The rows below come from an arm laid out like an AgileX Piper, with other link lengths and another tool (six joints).
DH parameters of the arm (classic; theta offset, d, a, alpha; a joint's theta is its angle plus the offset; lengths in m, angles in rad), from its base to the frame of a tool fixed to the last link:
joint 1: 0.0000 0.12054 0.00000 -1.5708
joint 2: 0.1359 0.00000 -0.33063 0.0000
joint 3: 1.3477 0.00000 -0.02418 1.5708
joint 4: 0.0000 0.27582 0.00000 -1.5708
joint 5: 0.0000 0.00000 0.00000 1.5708
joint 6: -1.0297 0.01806 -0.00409 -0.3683
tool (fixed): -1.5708 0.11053 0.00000 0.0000
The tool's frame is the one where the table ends.
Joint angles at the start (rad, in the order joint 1, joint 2, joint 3, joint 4, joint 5, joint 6):
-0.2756, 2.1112, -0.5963, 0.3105, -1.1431, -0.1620
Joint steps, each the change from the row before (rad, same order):
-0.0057, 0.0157, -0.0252, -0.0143, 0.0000, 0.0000
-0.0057, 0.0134, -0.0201, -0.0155, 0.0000, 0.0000
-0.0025, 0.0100, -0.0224, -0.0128, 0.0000, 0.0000
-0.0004, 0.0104, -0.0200, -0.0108, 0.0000, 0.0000
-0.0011, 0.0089, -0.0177, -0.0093, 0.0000, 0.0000
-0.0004, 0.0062, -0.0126, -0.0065, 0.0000, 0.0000
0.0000, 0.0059, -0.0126, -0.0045, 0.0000, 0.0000
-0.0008, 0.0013, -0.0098, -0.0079, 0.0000, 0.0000
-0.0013, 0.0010, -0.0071, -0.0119, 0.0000, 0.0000
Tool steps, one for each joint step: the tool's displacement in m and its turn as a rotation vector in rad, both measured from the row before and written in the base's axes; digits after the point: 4 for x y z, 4 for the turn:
0.0068, -0.0028, -0.0016, -0.0046, -0.0086, 0.0084
0.0053, -0.0023, -0.0017, -0.0042, -0.0058, 0.0096
0.0065, -0.0017, 0.0001, -0.0055, -0.0113, 0.0101
0.0058, -0.0008, -0.0005, -0.0046, -0.0087, 0.0102
0.0051, -0.0010, -0.0003, -0.0042, -0.0079, 0.0080
0.0036, -0.0006, -0.0002, -0.0030, -0.0058, 0.0060
0.0036, -0.0006, 0.0000, -0.0028, -0.0062, 0.0044
0.0031, -0.0005, 0.0014, -0.0040, -0.0077, 0.0069
0.0023, -0.0001, 0.0010, -0.0042, -0.0051, 0.0103

